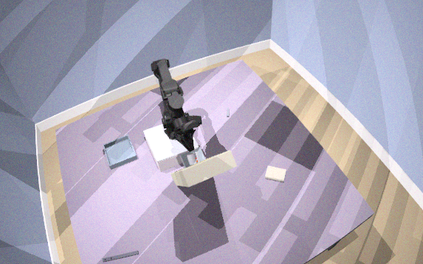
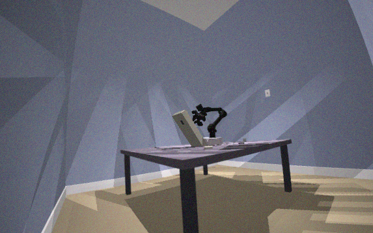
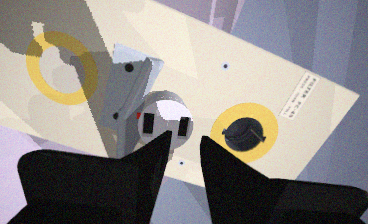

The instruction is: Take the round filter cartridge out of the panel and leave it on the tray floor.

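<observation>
Now: gripper tip 1 cm short of the white round filter cartridge and 3 cm above it. From my gripper tip the other things lie so: thin grey peg: 28 cm behind, 36 cm to the left, 24 cm below; then small cream block: 17 cm ahead, 32 cm to the left, 24 cm below; then shallow blue-grey tray: 37 cm behind, 24 cm to the right, 23 cm below.
</observation>
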